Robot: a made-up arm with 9 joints. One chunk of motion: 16 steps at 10 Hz.
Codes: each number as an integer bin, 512 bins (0 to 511) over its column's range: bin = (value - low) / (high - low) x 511, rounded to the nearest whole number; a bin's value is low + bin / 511 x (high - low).
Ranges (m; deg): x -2..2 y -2..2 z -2..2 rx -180..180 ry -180..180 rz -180..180
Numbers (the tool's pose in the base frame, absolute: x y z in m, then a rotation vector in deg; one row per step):
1: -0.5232 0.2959 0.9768 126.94 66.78 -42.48
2: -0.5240 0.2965 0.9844 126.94 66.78 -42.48
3: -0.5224 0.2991 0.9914 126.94 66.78 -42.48
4: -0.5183 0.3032 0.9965 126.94 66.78 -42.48
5: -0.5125 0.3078 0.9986 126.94 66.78 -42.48
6: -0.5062 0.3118 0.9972 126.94 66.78 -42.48
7: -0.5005 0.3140 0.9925 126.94 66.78 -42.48
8: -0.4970 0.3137 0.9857 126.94 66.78 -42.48
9: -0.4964 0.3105 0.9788 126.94 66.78 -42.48
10: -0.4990 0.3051 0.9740 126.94 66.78 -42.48
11: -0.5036 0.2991 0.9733 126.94 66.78 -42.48
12: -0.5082 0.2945 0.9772 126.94 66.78 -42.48
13: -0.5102 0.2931 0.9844 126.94 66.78 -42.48
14: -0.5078 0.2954 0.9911 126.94 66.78 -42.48
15: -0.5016 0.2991 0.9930 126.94 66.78 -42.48
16: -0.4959 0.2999 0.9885 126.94 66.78 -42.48
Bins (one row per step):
1: 189 293 380 436 350 195
2: 189 293 381 436 350 195
3: 189 294 382 436 350 195
4: 189 294 383 436 350 195
5: 190 295 383 436 350 195
6: 191 295 383 436 350 195
7: 192 296 382 436 350 195
8: 192 296 381 436 350 195
9: 192 295 381 436 350 195
10: 192 294 380 436 350 195
11: 191 294 380 436 350 195
12: 191 293 380 436 350 195
13: 190 293 381 436 350 195
14: 191 293 382 436 350 195
15: 191 294 382 436 350 195
16: 192 294 382 436 350 195

